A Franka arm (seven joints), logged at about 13 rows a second.
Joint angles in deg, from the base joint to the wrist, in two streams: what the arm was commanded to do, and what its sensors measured. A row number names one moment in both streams.
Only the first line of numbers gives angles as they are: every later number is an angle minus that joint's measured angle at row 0.
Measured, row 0: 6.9, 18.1, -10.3, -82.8, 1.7, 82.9, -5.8
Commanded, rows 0 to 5: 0.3, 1.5, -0.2, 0.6, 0.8, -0.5, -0.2; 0.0, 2.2, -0.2, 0.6, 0.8, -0.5, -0.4; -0.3, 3.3, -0.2, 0.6, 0.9, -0.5, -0.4; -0.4, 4.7, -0.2, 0.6, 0.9, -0.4, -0.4; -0.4, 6.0, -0.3, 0.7, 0.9, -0.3, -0.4; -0.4, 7.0, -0.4, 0.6, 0.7, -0.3, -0.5
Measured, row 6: -0.2, 4.6, -0.1, -0.2, 0.0, 0.0, 0.0
